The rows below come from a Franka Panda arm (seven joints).
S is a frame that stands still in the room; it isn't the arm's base.
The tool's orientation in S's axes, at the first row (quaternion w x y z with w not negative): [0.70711, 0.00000, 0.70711, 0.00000]
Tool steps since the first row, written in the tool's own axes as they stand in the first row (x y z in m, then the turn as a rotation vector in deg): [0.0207, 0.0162, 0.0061, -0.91, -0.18, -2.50]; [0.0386, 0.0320, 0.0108, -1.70, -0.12, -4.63]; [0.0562, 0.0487, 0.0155, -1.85, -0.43, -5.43]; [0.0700, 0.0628, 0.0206, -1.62, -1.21, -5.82]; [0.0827, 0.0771, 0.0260, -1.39, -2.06, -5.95]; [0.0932, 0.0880, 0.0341, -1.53, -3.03, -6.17]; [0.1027, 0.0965, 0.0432, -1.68, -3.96, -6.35]
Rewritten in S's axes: [0.0061, 0.0162, -0.0207, -2.50, -0.18, 0.91]; [0.0108, 0.0320, -0.0386, -4.63, -0.12, 1.70]; [0.0155, 0.0487, -0.0562, -5.43, -0.43, 1.85]; [0.0206, 0.0628, -0.0700, -5.82, -1.21, 1.62]; [0.0260, 0.0771, -0.0827, -5.95, -2.06, 1.39]; [0.0341, 0.0880, -0.0932, -6.17, -3.03, 1.53]; [0.0432, 0.0965, -0.1027, -6.35, -3.96, 1.68]
